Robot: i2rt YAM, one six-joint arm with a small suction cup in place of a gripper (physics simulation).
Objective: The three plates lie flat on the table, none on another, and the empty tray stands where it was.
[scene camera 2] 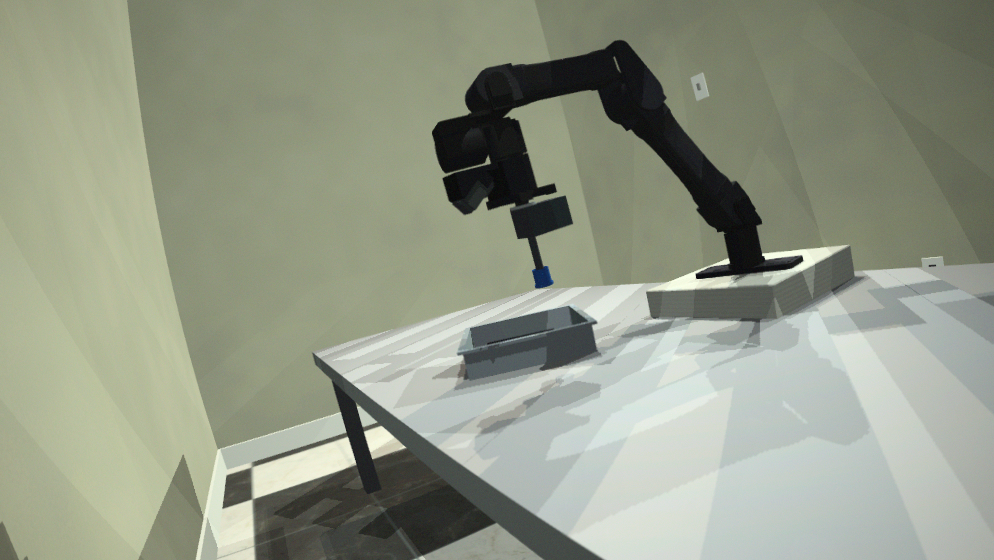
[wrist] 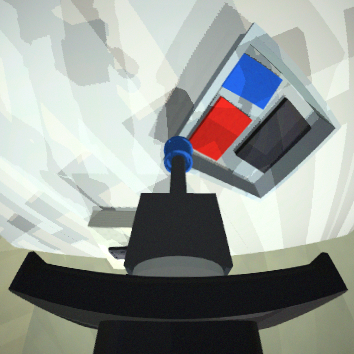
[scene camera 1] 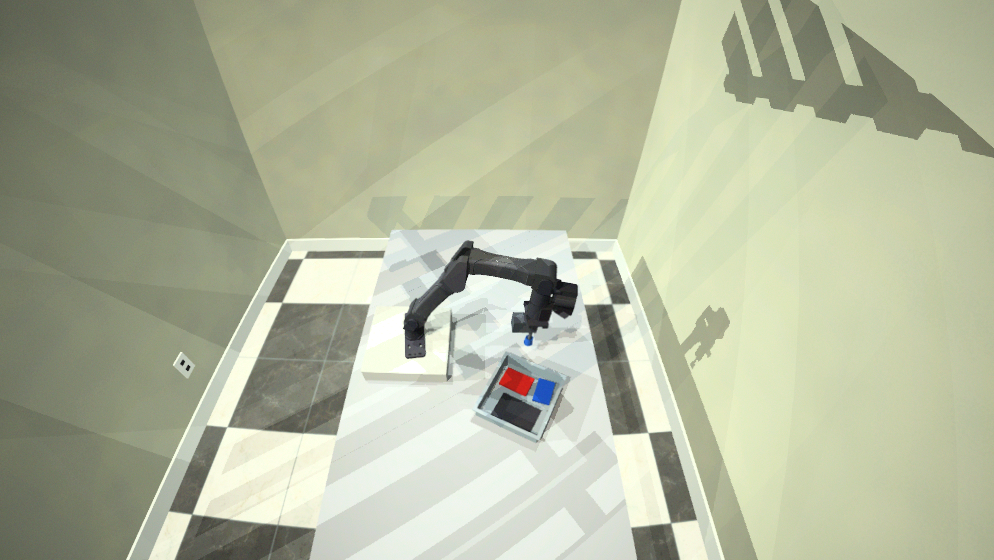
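Pixels of known places: hand, its tool point: (scene camera 2: 544, 285) (wrist: 177, 148) (scene camera 1: 527, 342); arm's base, origin of its link: (scene camera 2: 748, 270) (scene camera 1: 414, 334).
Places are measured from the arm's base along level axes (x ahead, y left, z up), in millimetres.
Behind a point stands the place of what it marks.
A grey tray (scene camera 1: 509, 432) @(z -45, x 275, y -384 mm) (scene camera 2: 528, 358) @(z -42, x 401, y -189 mm) (wrist: 295, 162) @(z -15, x 266, y -372 mm) stands on the table, turned at an angle. Three flat plates lie in it side by side, none on another: a red plate (scene camera 1: 516, 381) @(z -43, x 329, y -217 mm) (wrist: 221, 128) @(z -43, x 337, y -219 mm), a smaller blue plate (scene camera 1: 543, 391) @(z -44, x 410, y -270 mm) (wrist: 252, 81) @(z -44, x 413, y -267 mm) and a larger black plate (scene camera 1: 516, 412) @(z -43, x 306, y -329 mm) (wrist: 273, 135) @(z -43, x 315, y -323 mm). In scene camera 2 the tray's wall hides the red and blue plates. My gripper, a blue suction cup (scene camera 1: 527, 341) (scene camera 2: 542, 277) (wrist: 178, 154), is open and hangs in the air above the tray's near-base side, with nothing on it.
The arm's base stands on a pale block (scene camera 1: 389, 369) @(z 1, x -89, y -135 mm) (scene camera 2: 709, 304) @(z -33, x 123, y -22 mm) on the white table (scene camera 1: 389, 486) @(z -56, x -103, y -500 mm) (scene camera 2: 799, 486) @(z -56, x 581, y 312 mm), to one side of the tray. The table's long edge runs past the tray's other side. Patchy shadows fall across the table and walls.
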